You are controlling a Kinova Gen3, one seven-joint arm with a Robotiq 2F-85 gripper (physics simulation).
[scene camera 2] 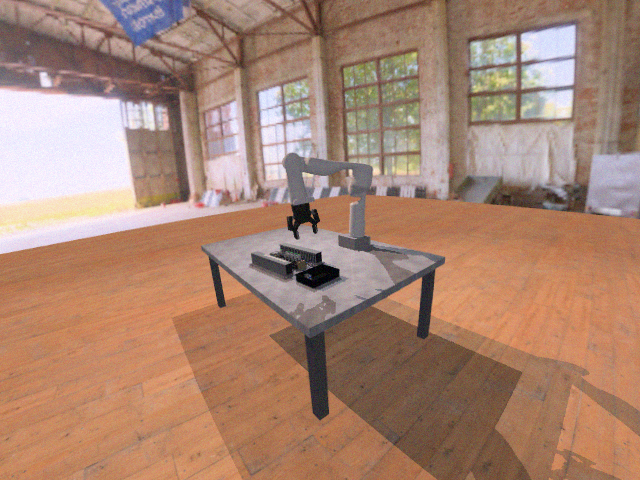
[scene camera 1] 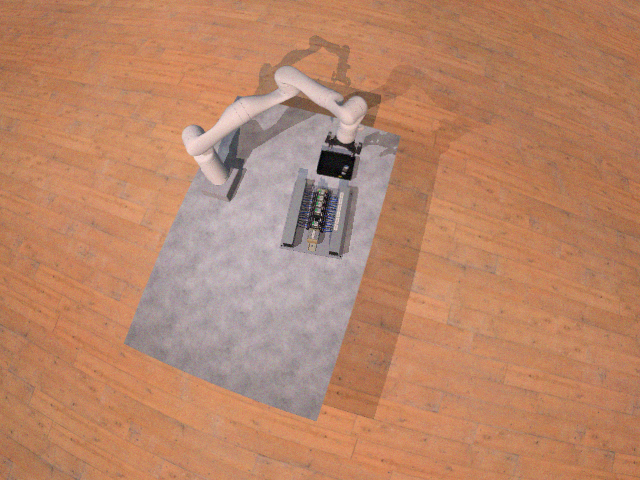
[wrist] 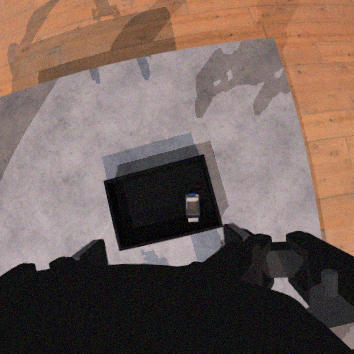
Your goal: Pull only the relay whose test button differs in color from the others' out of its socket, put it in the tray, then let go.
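Pixels of known places: gripper, between the fingertips: (scene camera 2: 306,236) (scene camera 1: 341,151) (wrist: 164,245); arm's base, origin of its link: (scene camera 2: 356,235) (scene camera 1: 219,176).
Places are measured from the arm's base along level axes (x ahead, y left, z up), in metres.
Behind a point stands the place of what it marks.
The relay with a blue test button (wrist: 192,206) @[x 0.533, y 0.221, z -0.030 m] (scene camera 1: 345,169) @[x 0.534, y 0.218, z -0.030 m] lies in the black tray (wrist: 145,200) @[x 0.456, y 0.241, z -0.057 m] (scene camera 1: 329,161) @[x 0.448, y 0.252, z -0.057 m] (scene camera 2: 321,276) @[x 0.509, y 0.288, z -0.025 m], towards the tray's right side in the wrist view; its blue end points away from the gripper. My gripper (wrist: 164,245) @[x 0.510, y 0.205, z 0.135 m] (scene camera 1: 343,146) @[x 0.510, y 0.205, z 0.135 m] (scene camera 2: 306,234) @[x 0.510, y 0.205, z 0.135 m] is open and empty, above the table and apart from the relay. Other relays with green buttons (scene camera 1: 320,201) @[x 0.478, y 0.018, z -0.004 m] stand in the socket row between two grey wire ducts. The relay is too small and dark to make out in scene camera 2.
The grey wire ducts (scene camera 1: 296,209) (scene camera 2: 270,262) stand on both sides of the socket row, close to the tray, with blue wires between. The arm's base block (scene camera 1: 225,190) @[x 0.059, y -0.059, z 0.006 m] (scene camera 2: 354,241) @[x 0.074, y 0.057, z -0.009 m] stands on the grey table (scene camera 1: 232,299) @[x 0.253, y -0.493, z -0.061 m] (scene camera 2: 372,279) @[x 0.327, y 0.412, z -0.060 m]. The table's edge lies beyond the tray.
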